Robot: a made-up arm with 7 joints.
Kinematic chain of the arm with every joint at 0, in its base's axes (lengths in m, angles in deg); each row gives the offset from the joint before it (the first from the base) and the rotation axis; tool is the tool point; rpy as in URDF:
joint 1: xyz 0 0 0.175 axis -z
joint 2: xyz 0 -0.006 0.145 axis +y
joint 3: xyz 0 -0.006 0.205 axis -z
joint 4: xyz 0 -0.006 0.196 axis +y
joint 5: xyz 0 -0.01 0.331 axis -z
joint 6: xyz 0 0 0.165 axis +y
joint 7: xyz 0 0 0.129 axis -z
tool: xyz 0 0 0 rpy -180 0 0
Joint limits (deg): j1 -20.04..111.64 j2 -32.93..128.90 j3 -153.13..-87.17 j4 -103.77..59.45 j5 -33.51..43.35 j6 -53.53..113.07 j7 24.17..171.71
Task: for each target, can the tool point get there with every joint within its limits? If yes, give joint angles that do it. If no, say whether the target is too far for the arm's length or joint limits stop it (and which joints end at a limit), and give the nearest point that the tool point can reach.
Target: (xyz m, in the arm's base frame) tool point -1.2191 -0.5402 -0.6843
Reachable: no: too far | nearest point -0.6320 -0.4035 -0.2800 | short by 0.726 m
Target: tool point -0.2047 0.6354 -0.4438
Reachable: no: joint limits stop it (at a limit: joint 1, joint 2, joint 3, joint 4) | nearest point -0.1859 0.2457 -0.2541 | short by 0.434 m
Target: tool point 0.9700 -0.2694 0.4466
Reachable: yes | joints 19.89 82.83 -121.51 3.10 35.22 23.84 141.12
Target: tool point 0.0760 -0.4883 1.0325
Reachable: yes | joints 10.02 5.73 -99.65 -66.81 -2.85 63.30 156.01
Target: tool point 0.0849 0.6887 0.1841
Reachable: no: joint limits stop it (at a limit: joint 1, joint 4) | nearest point 0.3039 0.6283 0.1045 | short by 0.241 m
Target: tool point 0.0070 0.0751 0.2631
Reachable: no: joint limits stop it (at a limit: joint 1, joint 2, joint 3, joint 4, joint 6) | nearest point -0.1527 0.2498 -0.1592 | short by 0.484 m
